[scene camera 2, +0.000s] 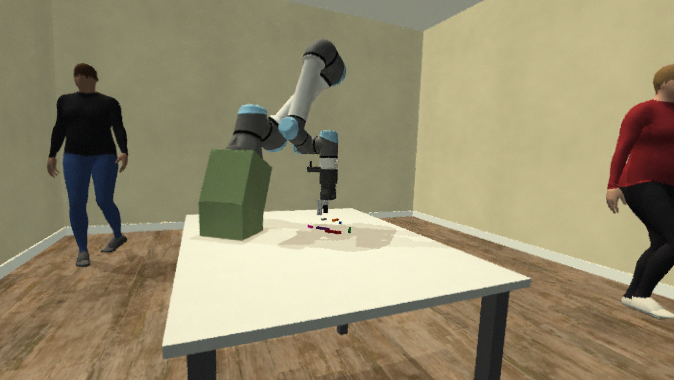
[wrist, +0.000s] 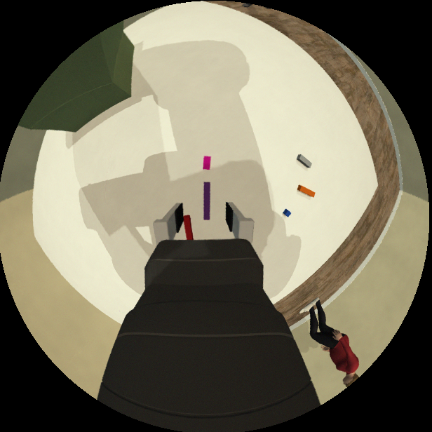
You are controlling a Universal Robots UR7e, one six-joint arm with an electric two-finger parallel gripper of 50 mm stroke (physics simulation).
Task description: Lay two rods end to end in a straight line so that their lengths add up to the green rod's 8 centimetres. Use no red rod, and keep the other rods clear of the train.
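Frame: origin at the arm's base, x right, y ahead, z up, level; centimetres.
Seen in the pictures: gripper, between the fingertips: [scene camera 2: 322, 214]; arm's base, origin of its link: [scene camera 2: 243, 158].
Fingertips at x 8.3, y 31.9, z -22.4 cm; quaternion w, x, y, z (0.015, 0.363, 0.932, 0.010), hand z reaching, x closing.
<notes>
Pixels of each thing's top centre, then the offset from my fingertips to it. Level surfaces: height alone.
- purple rod, centre of its top: [scene camera 2: 323, 227] dx +0.0, dy +0.3, dz -5.7 cm
- magenta rod, centre of its top: [scene camera 2: 310, 225] dx -4.1, dy -4.1, dz -5.7 cm
- red rod, centre of its top: [scene camera 2: 332, 230] dx +6.4, dy +2.6, dz -5.7 cm
- green rod, centre of its top: [scene camera 2: 349, 228] dx +4.8, dy +10.6, dz -5.7 cm
- grey rod, centre of its top: [scene camera 2: 323, 218] dx -18.2, dy +6.3, dz -5.7 cm
- orange rod, centre of its top: [scene camera 2: 335, 218] dx -15.3, dy +11.2, dz -5.7 cm
- small blue rod, centre of its top: [scene camera 2: 340, 221] dx -9.4, dy +11.7, dz -5.7 cm
- white table, height of its surface: dz -6.7 cm
My gripper [scene camera 2: 322, 210] [wrist: 204, 211] is open and empty, above the table. The purple rod [scene camera 2: 322, 228] [wrist: 206, 201] lies below it, its near end between the fingers as seen in the wrist view. The magenta rod [scene camera 2: 310, 226] [wrist: 207, 162] lies beyond the purple rod's far end, roughly in line, with a gap between them. The red rod [scene camera 2: 333, 231] [wrist: 188, 228] lies left of the purple rod's near end in the wrist view, slightly tilted and partly hidden by the gripper body. The green rod [scene camera 2: 349, 230] does not show in the wrist view.
A grey rod [scene camera 2: 323, 219] [wrist: 304, 161], an orange rod [scene camera 2: 335, 220] [wrist: 306, 191] and a small blue rod [scene camera 2: 340, 222] [wrist: 287, 213] lie apart, right in the wrist view. The green pedestal [scene camera 2: 230, 200] [wrist: 85, 85] stands on the white table [scene camera 2: 320, 285]. Two people stand beyond the table.
</notes>
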